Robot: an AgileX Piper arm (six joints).
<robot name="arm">
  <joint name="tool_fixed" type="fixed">
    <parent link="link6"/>
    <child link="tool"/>
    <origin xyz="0 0 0" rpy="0 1.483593 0"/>
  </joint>
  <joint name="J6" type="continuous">
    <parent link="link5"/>
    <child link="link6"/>
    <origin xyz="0.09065 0 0.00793"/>
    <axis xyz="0.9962 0 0.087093"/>
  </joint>
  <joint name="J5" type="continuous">
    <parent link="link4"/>
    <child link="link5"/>
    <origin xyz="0 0 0"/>
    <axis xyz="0 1 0"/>
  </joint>
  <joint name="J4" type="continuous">
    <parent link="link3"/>
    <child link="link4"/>
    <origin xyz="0.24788 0 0.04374"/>
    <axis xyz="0.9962 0 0.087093"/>
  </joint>
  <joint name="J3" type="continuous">
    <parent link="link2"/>
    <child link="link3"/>
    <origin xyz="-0.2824 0 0.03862"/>
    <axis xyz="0 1 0"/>
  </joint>
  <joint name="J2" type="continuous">
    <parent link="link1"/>
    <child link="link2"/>
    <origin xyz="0 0 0"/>
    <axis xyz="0 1 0"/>
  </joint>
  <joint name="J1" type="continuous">
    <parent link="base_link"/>
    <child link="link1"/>
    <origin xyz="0 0 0.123"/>
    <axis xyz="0 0 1"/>
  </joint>
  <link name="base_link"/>
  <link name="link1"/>
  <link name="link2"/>
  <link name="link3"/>
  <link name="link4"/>
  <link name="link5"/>
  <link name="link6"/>
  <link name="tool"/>
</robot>
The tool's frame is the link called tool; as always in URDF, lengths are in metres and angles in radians. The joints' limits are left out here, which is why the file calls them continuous.
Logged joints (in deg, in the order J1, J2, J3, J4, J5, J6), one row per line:
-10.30, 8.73, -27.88, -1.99, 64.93, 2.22
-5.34, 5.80, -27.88, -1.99, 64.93, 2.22
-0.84, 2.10, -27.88, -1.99, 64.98, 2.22
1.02, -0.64, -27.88, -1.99, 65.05, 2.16
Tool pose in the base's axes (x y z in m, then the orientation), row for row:
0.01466, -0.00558, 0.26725, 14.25, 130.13, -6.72
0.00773, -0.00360, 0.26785, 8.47, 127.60, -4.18
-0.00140, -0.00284, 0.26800, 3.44, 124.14, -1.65
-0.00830, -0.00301, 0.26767, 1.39, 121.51, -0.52
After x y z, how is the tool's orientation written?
As a rotation vector, in degrees.
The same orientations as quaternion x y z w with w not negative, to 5 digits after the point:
0.09896, 0.90365, -0.04667, 0.41406
0.05949, 0.89615, -0.02936, 0.43877
0.02448, 0.88334, -0.01174, 0.46794
0.00998, 0.87251, -0.00373, 0.48848

